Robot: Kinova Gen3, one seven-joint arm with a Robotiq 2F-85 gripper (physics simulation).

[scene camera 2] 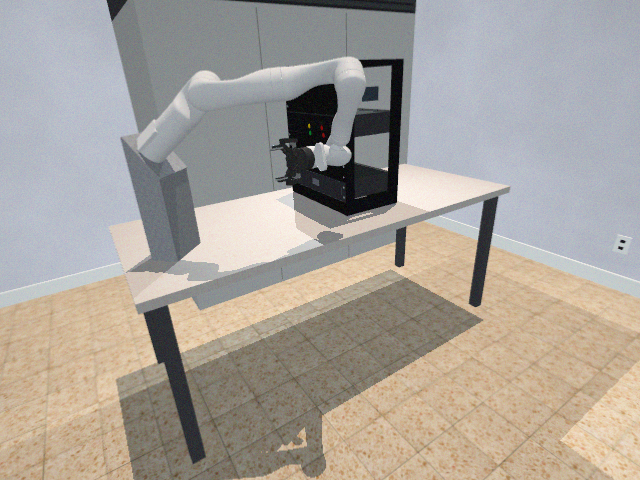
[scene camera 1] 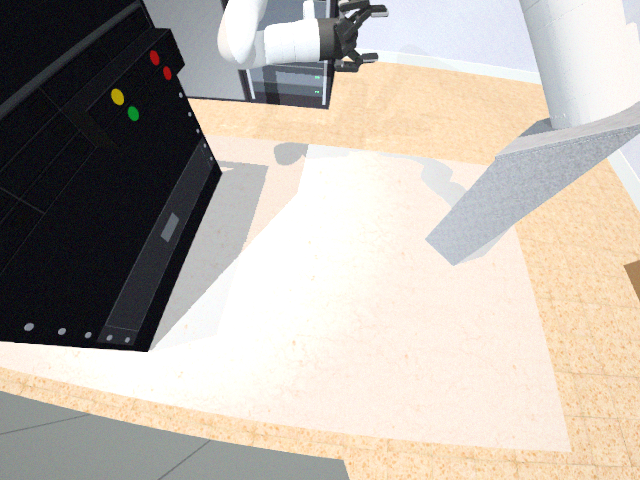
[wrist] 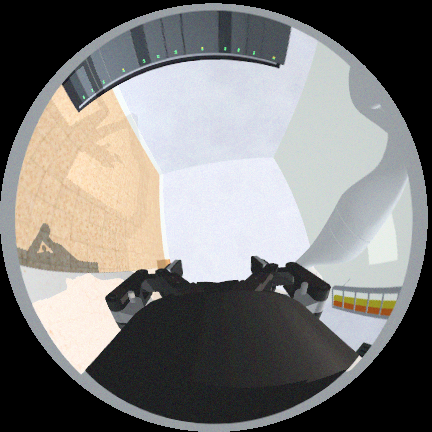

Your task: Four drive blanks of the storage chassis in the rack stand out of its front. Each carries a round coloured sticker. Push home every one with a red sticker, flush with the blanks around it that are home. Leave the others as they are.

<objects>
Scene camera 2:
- my gripper: 274,164
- rack: 337,187
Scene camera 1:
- my gripper: 382,35
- rack: 101,234
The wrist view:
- my gripper: 216,265
</objects>
